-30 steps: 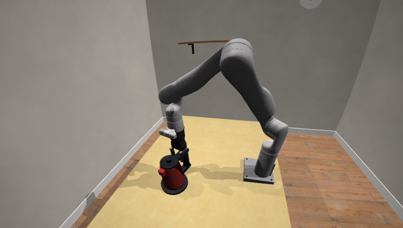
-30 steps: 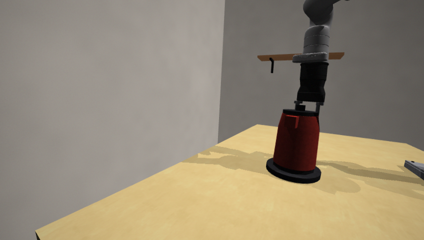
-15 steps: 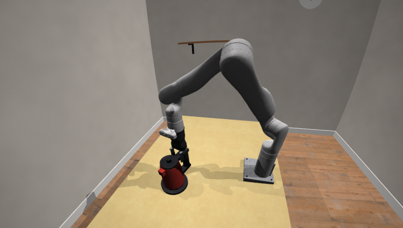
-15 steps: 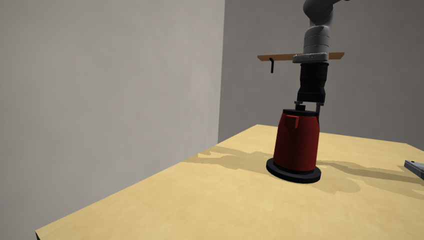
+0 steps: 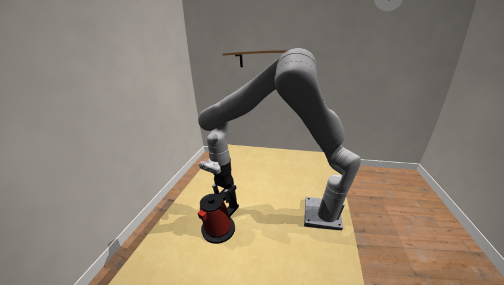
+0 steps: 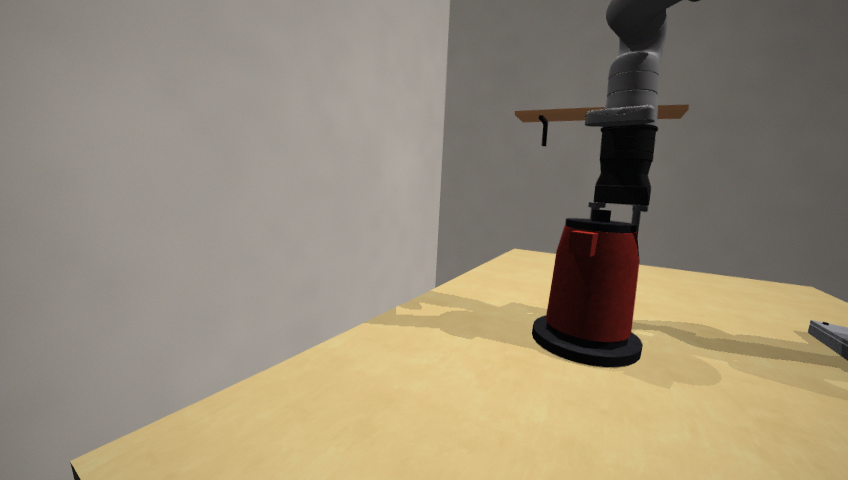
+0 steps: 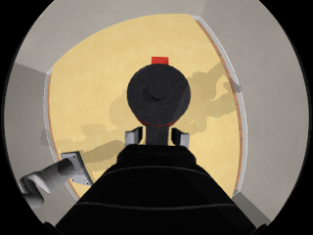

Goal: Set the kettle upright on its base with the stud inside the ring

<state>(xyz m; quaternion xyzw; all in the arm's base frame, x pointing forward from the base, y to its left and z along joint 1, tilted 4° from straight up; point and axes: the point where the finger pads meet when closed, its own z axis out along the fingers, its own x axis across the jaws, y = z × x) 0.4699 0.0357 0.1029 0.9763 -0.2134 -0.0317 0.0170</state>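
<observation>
The red kettle is 10 mm ahead of my hand, 30 mm to the left of it and 50 mm below it. From my hand the other things lie so: round black base: 30 mm ahead, 60 mm to the left, 140 mm below.
</observation>
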